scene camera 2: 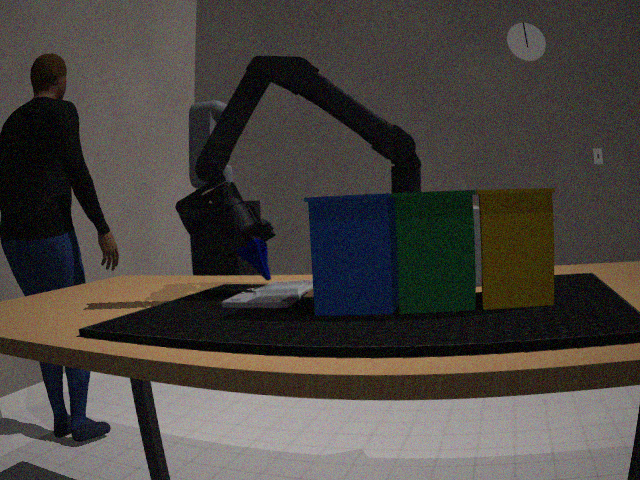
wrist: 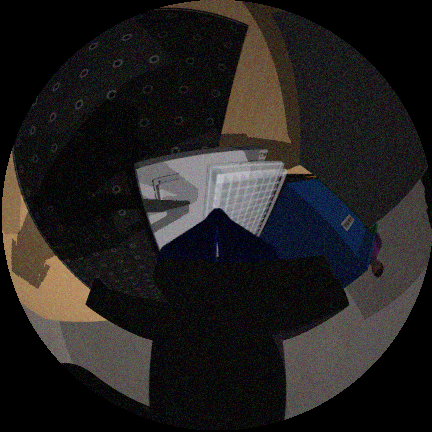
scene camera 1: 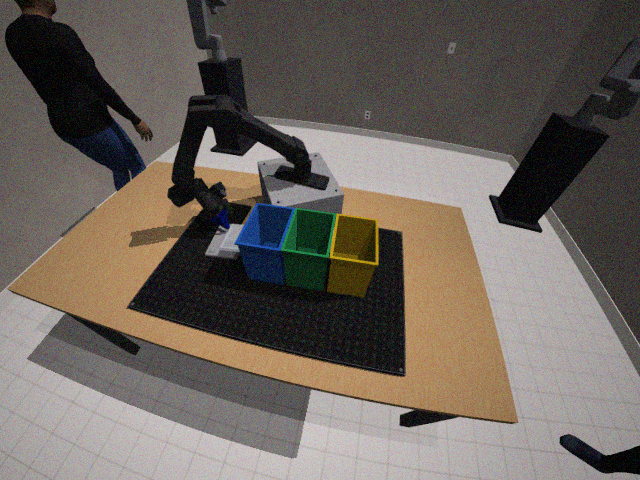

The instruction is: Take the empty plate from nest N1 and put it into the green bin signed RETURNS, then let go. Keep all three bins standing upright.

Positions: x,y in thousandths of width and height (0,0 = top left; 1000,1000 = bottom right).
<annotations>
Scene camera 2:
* my gripper: 420,582
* gridded plate: 457,601
</annotations>
